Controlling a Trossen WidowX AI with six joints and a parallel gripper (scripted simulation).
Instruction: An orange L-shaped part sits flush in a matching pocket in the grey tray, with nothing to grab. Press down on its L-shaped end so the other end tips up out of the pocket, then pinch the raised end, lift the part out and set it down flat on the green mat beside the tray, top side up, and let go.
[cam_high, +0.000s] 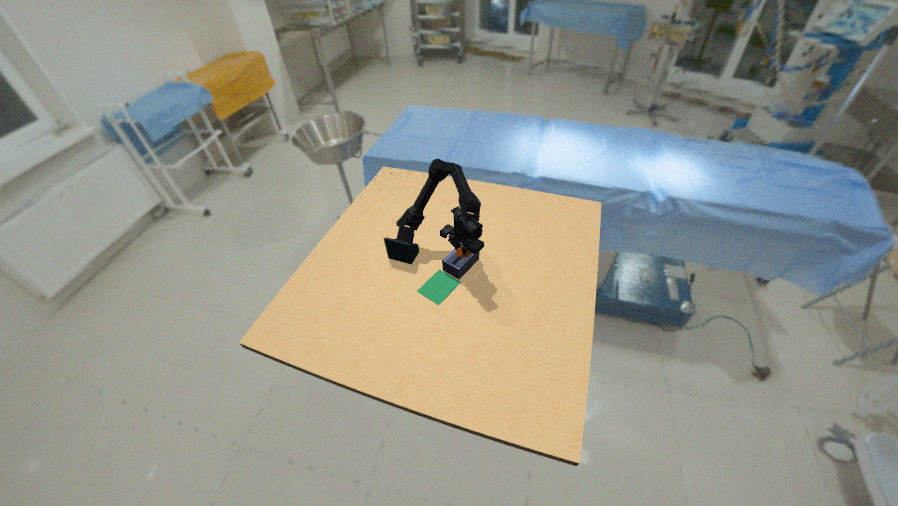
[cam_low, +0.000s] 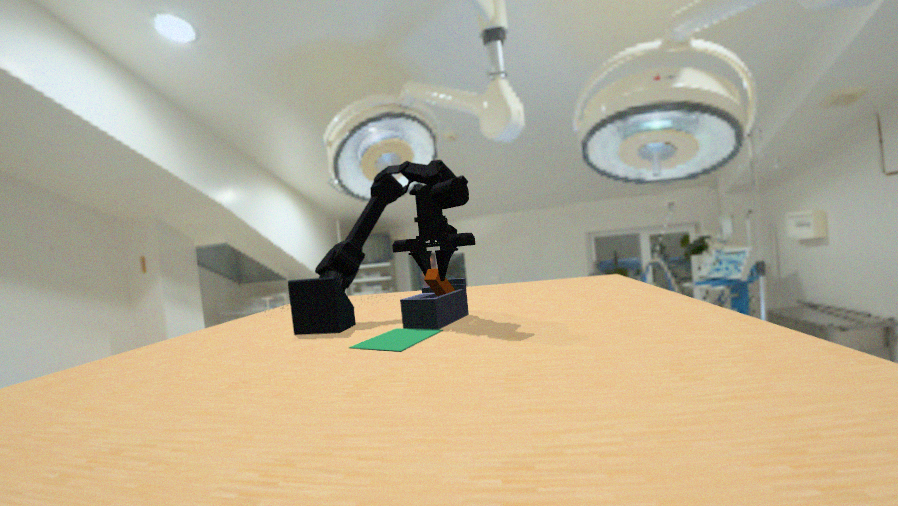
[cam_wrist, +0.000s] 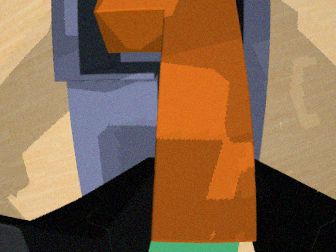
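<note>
Right now the green mat is 6 cm behind my gripper tip, 13 cm to the right of it and 11 cm below it. From my gripper tip the other things lie so: orange L-shaped part (4 cm to the left, 3 cm below).
</note>
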